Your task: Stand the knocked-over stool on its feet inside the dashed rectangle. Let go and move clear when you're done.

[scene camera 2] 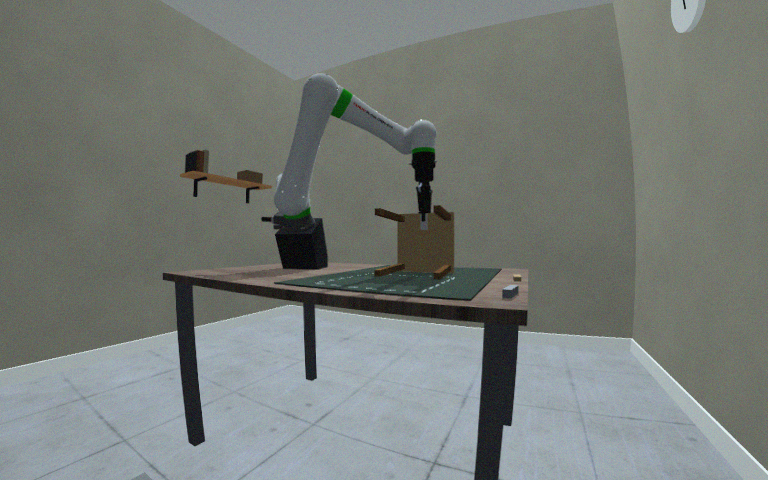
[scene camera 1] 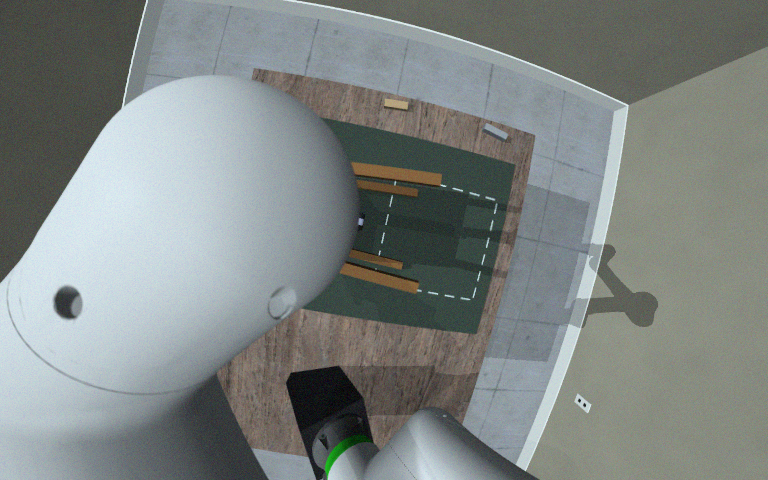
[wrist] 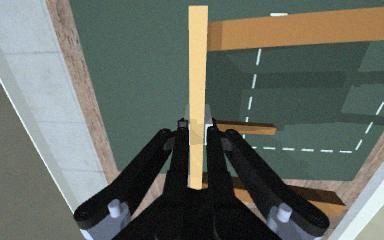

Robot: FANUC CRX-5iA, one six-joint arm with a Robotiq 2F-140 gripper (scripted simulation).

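I see a wooden stool in scene camera 2 [418, 250]. The wrist view shows me the wooden stool [wrist: 283, 30], and scene camera 1 shows me the wooden stool [scene camera 1: 376, 170]; on the wooden stool, these are the same spot.
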